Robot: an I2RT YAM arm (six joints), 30 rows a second.
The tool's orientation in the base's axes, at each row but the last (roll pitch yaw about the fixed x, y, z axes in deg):
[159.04, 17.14, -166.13]
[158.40, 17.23, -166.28]
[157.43, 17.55, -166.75]
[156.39, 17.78, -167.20]
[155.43, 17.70, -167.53]
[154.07, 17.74, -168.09]
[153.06, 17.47, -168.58]
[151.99, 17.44, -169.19]
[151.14, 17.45, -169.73]
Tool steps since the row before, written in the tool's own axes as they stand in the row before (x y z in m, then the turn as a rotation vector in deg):
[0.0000, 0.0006, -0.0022, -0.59, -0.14, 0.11]
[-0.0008, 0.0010, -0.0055, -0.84, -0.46, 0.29]
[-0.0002, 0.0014, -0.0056, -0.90, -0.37, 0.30]
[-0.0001, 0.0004, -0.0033, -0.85, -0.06, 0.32]
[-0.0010, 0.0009, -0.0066, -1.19, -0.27, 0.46]
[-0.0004, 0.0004, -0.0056, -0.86, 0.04, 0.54]
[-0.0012, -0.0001, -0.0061, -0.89, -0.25, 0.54]
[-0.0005, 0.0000, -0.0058, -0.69, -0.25, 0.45]
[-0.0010, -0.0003, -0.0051, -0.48, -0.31, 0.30]
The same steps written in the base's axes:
[-0.0006, -0.0004, 0.0022, 0.61, 0.06, 0.03]
[-0.0006, -0.0013, 0.0055, 0.98, -0.09, -0.17]
[-0.0013, -0.0012, 0.0055, 1.01, 0.01, -0.13]
[-0.0006, -0.0011, 0.0031, 0.87, 0.27, -0.04]
[-0.0005, -0.0021, 0.0064, 1.28, 0.23, -0.14]
[-0.0007, -0.0023, 0.0051, 0.88, 0.46, -0.18]
[0.0001, -0.0029, 0.0055, 1.00, 0.22, -0.30]
[-0.0005, -0.0029, 0.0050, 0.80, 0.14, -0.28]
[0.0001, -0.0027, 0.0044, 0.59, -0.02, -0.25]

